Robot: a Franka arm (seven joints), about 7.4 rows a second.
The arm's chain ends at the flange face. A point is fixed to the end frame.
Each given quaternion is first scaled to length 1.
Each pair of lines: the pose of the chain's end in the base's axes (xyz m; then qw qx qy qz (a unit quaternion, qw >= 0)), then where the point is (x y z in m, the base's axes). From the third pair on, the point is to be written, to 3 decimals.
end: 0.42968 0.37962 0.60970 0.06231 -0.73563 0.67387 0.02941
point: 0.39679 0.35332 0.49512
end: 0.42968 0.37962 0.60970 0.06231 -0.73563 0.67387 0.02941
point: 0.39679 0.35332 0.49512
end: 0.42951 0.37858 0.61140 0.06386 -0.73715 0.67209 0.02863
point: 0.397 0.352 0.497
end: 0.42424 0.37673 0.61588 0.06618 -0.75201 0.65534 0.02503
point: 0.394 0.349 0.501
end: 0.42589 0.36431 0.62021 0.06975 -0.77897 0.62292 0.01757
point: 0.401 0.333 0.505
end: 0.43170 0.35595 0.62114 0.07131 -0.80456 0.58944 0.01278
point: 0.411 0.322 0.506
